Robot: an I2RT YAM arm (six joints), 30 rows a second.
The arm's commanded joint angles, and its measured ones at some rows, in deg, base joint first. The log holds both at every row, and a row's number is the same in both.
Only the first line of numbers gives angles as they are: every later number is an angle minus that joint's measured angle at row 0.
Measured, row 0:
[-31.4, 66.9, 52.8, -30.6, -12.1, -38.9]
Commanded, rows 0 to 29:
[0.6, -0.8, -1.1, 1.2, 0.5, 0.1]
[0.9, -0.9, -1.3, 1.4, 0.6, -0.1]
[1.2, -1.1, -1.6, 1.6, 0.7, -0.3]
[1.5, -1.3, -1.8, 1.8, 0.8, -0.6]
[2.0, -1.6, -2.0, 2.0, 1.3, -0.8]
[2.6, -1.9, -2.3, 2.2, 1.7, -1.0]
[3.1, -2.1, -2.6, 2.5, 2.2, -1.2]
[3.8, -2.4, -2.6, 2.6, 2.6, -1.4]
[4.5, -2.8, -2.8, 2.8, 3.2, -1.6]
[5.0, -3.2, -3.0, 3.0, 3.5, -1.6]
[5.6, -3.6, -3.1, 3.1, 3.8, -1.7]
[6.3, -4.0, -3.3, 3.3, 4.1, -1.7]
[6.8, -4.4, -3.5, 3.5, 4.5, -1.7]
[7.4, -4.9, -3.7, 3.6, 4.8, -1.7]
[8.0, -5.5, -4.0, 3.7, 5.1, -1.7]
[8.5, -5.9, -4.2, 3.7, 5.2, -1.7]
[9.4, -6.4, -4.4, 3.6, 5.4, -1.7]
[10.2, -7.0, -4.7, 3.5, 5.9, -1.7]
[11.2, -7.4, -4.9, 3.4, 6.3, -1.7]
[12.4, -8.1, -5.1, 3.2, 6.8, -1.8]
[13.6, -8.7, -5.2, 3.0, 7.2, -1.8]
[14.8, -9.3, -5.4, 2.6, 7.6, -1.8]
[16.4, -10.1, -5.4, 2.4, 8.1, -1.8]
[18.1, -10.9, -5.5, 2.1, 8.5, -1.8]
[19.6, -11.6, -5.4, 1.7, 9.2, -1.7]
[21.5, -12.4, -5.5, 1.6, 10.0, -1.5]
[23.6, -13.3, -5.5, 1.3, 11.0, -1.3]
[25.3, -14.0, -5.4, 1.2, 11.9, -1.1]
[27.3, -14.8, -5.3, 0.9, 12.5, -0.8]
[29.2, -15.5, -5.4, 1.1, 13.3, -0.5]
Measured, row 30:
[25.3, -13.3, -4.7, 2.3, 9.9, -1.4]
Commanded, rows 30 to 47:
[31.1, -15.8, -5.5, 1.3, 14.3, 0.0]
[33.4, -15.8, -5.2, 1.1, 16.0, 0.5]
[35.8, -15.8, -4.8, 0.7, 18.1, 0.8]
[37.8, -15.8, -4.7, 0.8, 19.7, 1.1]
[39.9, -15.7, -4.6, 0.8, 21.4, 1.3]
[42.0, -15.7, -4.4, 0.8, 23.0, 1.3]
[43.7, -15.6, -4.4, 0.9, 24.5, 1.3]
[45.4, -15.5, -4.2, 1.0, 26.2, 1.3]
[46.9, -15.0, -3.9, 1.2, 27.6, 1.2]
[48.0, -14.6, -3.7, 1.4, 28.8, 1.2]
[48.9, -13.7, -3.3, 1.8, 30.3, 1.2]
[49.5, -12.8, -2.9, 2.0, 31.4, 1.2]
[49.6, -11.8, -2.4, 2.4, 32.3, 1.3]
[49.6, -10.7, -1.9, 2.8, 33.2, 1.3]
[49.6, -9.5, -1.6, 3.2, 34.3, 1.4]
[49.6, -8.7, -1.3, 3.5, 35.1, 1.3]
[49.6, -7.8, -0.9, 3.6, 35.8, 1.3]
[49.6, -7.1, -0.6, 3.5, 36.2, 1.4]
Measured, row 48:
[49.4, -8.6, -2.8, 2.7, 31.4, 0.4]
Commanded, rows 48 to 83:
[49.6, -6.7, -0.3, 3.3, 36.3, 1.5]
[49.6, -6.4, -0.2, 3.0, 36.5, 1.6]
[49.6, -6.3, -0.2, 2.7, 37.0, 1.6]
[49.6, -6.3, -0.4, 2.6, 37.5, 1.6]
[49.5, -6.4, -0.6, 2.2, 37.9, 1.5]
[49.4, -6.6, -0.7, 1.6, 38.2, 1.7]
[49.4, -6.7, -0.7, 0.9, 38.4, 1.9]
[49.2, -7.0, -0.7, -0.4, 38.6, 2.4]
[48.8, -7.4, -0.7, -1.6, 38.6, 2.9]
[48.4, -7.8, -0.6, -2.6, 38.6, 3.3]
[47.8, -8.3, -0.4, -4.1, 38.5, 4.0]
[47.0, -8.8, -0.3, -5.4, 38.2, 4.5]
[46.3, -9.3, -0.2, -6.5, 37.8, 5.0]
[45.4, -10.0, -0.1, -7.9, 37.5, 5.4]
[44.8, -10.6, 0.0, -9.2, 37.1, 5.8]
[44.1, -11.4, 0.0, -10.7, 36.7, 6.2]
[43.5, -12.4, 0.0, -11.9, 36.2, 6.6]
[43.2, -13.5, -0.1, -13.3, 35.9, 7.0]
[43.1, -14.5, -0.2, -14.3, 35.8, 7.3]
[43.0, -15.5, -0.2, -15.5, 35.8, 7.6]
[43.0, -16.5, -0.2, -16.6, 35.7, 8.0]
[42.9, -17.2, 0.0, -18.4, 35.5, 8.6]
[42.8, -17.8, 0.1, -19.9, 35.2, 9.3]
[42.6, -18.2, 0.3, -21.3, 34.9, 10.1]
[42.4, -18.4, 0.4, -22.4, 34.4, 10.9]
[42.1, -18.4, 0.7, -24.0, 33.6, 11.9]
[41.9, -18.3, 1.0, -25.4, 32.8, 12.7]
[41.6, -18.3, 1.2, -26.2, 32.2, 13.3]
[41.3, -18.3, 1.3, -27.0, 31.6, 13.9]
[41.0, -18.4, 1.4, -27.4, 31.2, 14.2]
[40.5, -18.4, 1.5, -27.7, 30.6, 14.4]
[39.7, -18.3, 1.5, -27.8, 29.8, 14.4]
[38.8, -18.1, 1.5, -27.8, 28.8, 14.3]
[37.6, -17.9, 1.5, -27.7, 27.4, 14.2]
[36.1, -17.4, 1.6, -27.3, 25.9, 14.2]
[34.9, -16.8, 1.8, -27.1, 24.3, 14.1]
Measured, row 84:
[37.5, -17.8, -0.2, -24.3, 29.3, 12.7]
